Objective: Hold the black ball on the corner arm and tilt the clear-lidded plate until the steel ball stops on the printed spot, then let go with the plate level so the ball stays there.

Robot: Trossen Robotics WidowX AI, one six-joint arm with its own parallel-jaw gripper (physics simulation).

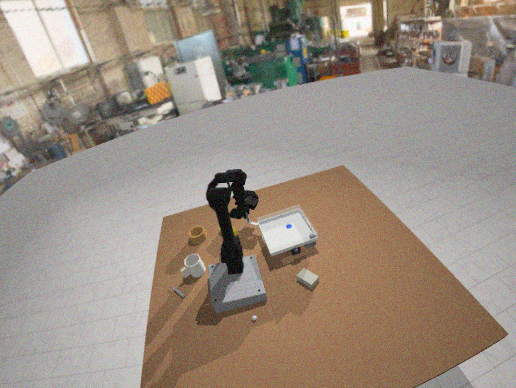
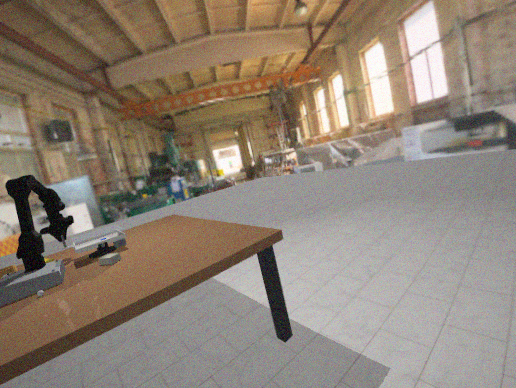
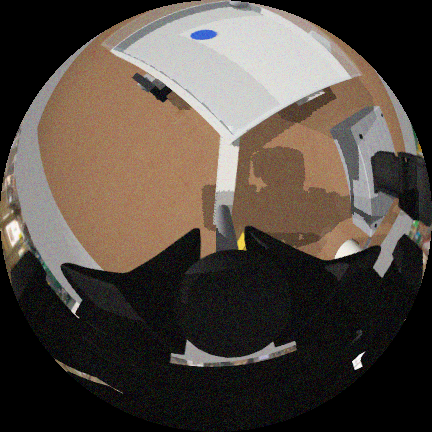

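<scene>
The white clear-lidded plate (image 1: 277, 237) (image 2: 95, 241) (image 3: 280, 55) stands on a black pivot stand (image 1: 296, 250); its exact tilt is hard to judge. The blue printed spot (image 1: 289, 226) (image 3: 203, 34) lies on its floor. A small grey ball (image 1: 312, 236) (image 3: 240, 4), apparently the steel ball, is at the corner opposite the corner arm, away from the spot. The corner arm (image 1: 253, 223) (image 3: 227, 170) runs from the near corner to the black ball (image 3: 235, 300). My gripper (image 3: 222, 233) is shut on the black ball, a finger on each side. The fingers partly hide the ball.
A pale block (image 1: 307, 279) (image 2: 109, 258) lies beside the plate. A white mug (image 1: 194, 265), an orange cup (image 1: 197, 235), a grey stick (image 1: 178, 292) and a yellow object (image 1: 236, 232) are around my base (image 1: 237, 287). A small white ball (image 1: 254, 318) lies in front of it.
</scene>
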